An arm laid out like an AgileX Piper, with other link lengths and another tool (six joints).
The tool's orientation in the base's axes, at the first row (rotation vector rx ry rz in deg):
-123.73, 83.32, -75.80
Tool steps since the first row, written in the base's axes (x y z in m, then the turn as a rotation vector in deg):
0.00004, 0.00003, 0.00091, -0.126, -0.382, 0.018
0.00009, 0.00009, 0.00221, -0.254, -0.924, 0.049
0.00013, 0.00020, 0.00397, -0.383, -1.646, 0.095
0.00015, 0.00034, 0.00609, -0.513, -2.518, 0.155
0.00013, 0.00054, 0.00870, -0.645, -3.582, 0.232
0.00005, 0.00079, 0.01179, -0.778, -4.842, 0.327
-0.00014, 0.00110, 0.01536, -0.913, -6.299, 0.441
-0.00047, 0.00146, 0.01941, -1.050, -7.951, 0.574
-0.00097, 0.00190, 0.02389, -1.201, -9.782, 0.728
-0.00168, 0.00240, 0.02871, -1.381, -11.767, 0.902
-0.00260, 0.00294, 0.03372, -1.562, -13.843, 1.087
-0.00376, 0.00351, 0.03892, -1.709, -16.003, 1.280
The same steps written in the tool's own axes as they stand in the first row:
0.00048, -0.00059, -0.00050, 0.313, 0.254, 0.001
0.00116, -0.00144, -0.00122, 0.765, 0.579, 0.038
0.00204, -0.00259, -0.00222, 1.373, 0.982, 0.117
0.00310, -0.00396, -0.00345, 2.114, 1.451, 0.230
0.00437, -0.00563, -0.00501, 3.023, 2.004, 0.385
0.00587, -0.00758, -0.00691, 4.103, 2.642, 0.586
0.00756, -0.00978, -0.00918, 5.357, 3.365, 0.830
0.00947, -0.01221, -0.01184, 6.782, 4.173, 1.116
0.01153, -0.01484, -0.01491, 8.365, 5.063, 1.431
0.01370, -0.01756, -0.01835, 10.084, 6.035, 1.755
0.01593, -0.02030, -0.02206, 11.884, 7.044, 2.099
0.01821, -0.02300, -0.02609, 13.761, 8.068, 2.487

